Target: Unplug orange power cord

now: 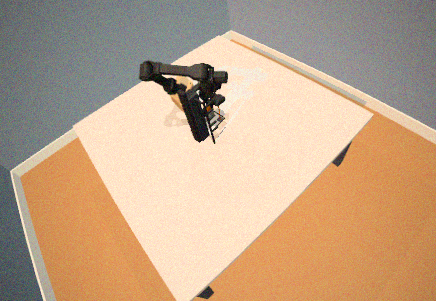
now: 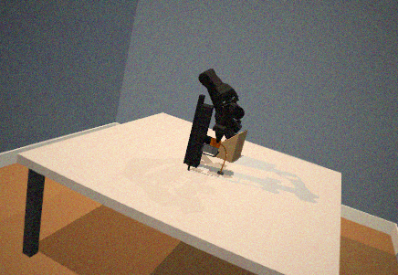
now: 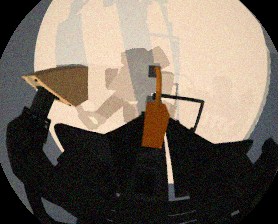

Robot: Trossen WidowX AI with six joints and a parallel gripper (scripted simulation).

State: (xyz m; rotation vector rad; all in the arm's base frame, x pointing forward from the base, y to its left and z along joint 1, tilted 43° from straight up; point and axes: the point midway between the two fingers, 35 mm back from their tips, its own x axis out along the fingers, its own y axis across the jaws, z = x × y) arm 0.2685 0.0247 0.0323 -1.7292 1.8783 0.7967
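The orange plug is 3 cm to the right of my gripper tip. Also, from my gripper tip: grey part (3 cm to the right, 5 cm below).
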